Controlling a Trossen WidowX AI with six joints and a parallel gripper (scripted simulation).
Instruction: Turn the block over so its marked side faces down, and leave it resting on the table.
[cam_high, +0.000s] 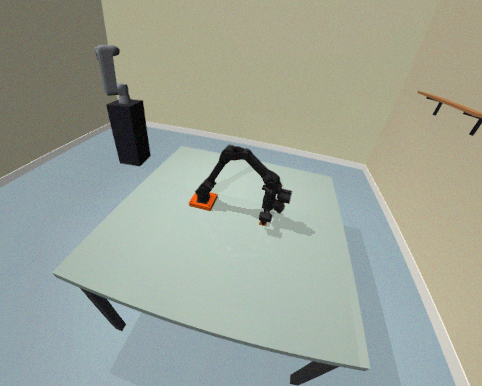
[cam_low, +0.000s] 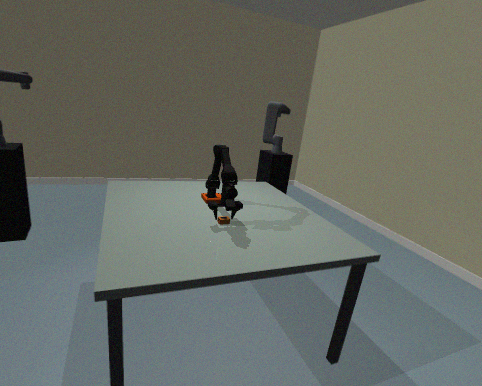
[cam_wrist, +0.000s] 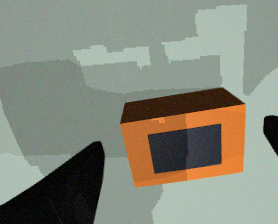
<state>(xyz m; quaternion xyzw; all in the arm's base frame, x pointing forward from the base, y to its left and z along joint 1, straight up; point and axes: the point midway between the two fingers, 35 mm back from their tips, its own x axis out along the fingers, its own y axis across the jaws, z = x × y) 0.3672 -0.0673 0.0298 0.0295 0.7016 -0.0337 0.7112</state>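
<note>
Right now my gripper tip is right at the orange block.
</note>
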